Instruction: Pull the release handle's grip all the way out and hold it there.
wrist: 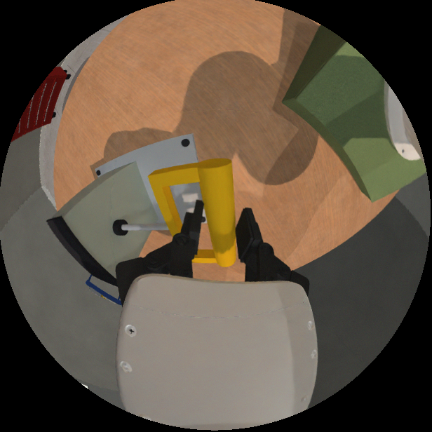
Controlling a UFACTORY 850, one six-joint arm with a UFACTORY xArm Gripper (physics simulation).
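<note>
The release handle's yellow grip (218, 210) is a thick round bar with a flat yellow frame behind it, near the middle of the wrist view. My gripper (220, 215) is shut on the bar, one black finger on each side; the left finger passes through the yellow frame. A grey metal rod (147, 227) runs from a black collar on the pale grey-green housing (110, 200) toward the yellow frame. A stretch of rod shows between housing and frame. The rod's far end is hidden behind the left finger.
The housing stands on a light grey base plate (165, 150) with dark bolts, on the wooden table top (125, 75). A green block-like object (340, 95) is at the upper right. A red slotted object (42, 105) is at the far left. A blue wire handle (102, 292) shows below the housing.
</note>
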